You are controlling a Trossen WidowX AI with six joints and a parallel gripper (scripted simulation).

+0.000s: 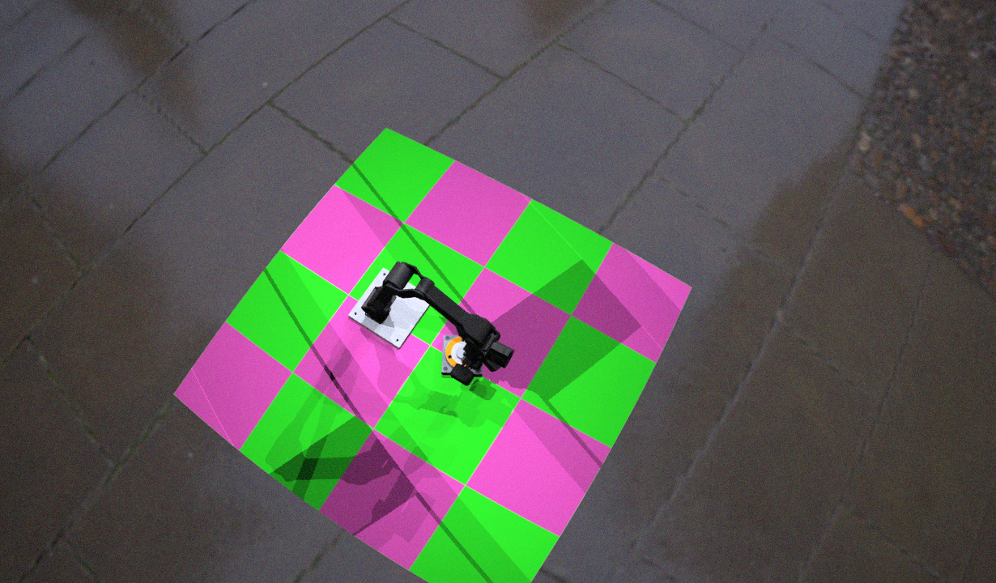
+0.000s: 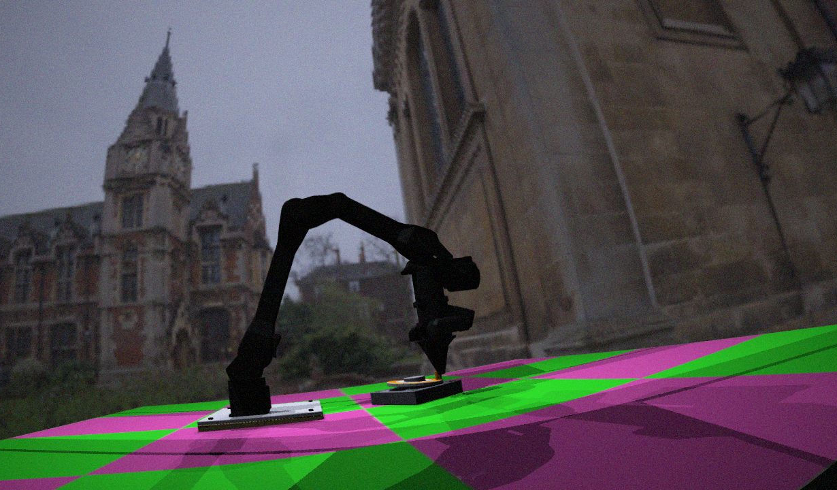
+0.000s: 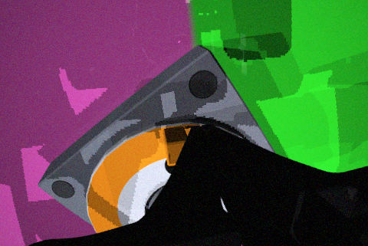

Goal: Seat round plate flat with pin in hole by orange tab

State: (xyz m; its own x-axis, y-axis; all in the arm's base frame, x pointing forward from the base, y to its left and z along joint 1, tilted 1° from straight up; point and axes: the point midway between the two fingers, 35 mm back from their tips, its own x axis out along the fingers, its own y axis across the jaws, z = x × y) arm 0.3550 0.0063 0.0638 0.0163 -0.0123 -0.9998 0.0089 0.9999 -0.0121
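The square base lies 5 cm behind my gripper tip, 1 cm to the left of it and 2 cm below it.
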